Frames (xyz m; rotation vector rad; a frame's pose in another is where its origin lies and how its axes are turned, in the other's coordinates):
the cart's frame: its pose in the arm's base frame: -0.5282 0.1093 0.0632 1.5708 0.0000 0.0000
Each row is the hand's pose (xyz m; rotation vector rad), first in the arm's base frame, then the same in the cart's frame.
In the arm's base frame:
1: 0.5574 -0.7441 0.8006 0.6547 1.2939 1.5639
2: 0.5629 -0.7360 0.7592 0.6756 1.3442 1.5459
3: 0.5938 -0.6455 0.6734 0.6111 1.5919 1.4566
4: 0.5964 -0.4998 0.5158 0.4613 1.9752 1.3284
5: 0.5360 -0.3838 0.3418 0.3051 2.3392 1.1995
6: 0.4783 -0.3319 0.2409 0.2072 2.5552 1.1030
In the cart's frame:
1: 1.0856 0.7374 0.8534 -0.3619 1.9787 0.1869
2: 1.0911 0.6960 0.8453 -0.3319 1.9937 0.1391
3: 1.1220 0.6102 0.7548 -0.3261 2.1114 -0.0937
4: 1.1246 0.4526 0.6091 -0.3127 2.3103 -0.4523
5: 1.0642 0.2786 0.4931 -0.2563 2.4929 -0.8029
6: 1.0065 0.1777 0.4412 -0.2031 2.5859 -1.0265

